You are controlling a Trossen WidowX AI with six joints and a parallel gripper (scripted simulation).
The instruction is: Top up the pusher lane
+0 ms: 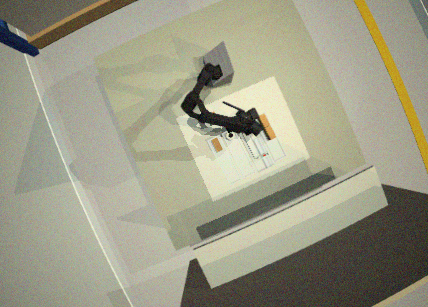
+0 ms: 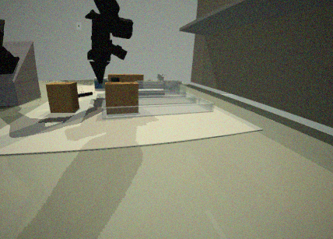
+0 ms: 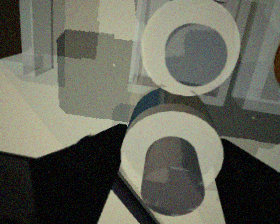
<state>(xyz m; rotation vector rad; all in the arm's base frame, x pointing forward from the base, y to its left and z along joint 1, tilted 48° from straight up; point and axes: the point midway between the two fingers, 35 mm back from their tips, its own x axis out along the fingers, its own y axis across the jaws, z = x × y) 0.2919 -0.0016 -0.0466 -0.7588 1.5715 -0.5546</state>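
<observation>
Now: the pusher lane 19 cm ahead of my gripper tip, 5 cm to the left of it and 3 cm below it. From my gripper tip the other things lie so: shelf wall (66 cm ahead, 35 cm above, 5 cm to the left).
</observation>
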